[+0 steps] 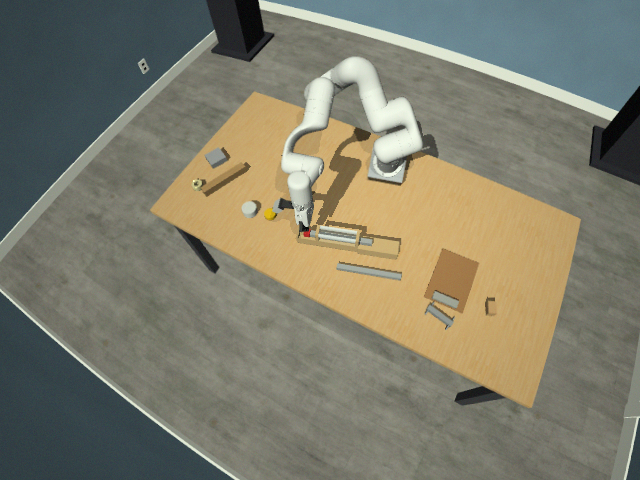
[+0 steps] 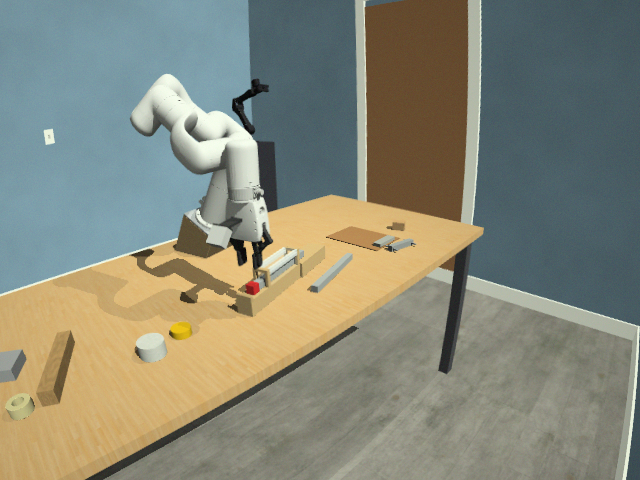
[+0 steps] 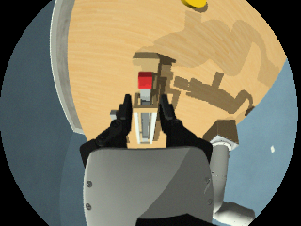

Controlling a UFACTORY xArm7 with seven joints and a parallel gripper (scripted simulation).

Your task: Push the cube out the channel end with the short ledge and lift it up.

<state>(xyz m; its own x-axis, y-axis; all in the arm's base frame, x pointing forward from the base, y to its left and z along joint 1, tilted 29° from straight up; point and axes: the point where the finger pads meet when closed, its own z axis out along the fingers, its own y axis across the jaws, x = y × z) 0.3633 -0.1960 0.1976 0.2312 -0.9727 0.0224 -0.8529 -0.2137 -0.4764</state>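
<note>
Right now my hand is 80 mm above the red cube. Round my hand: long grey bar 280 mm to the left, 130 mm below, 30 mm ahead; then yellow disc 200 mm to the right, 130 mm below, 30 mm behind; then wooden beam 500 mm to the right, 120 mm below, 110 mm behind.
</note>
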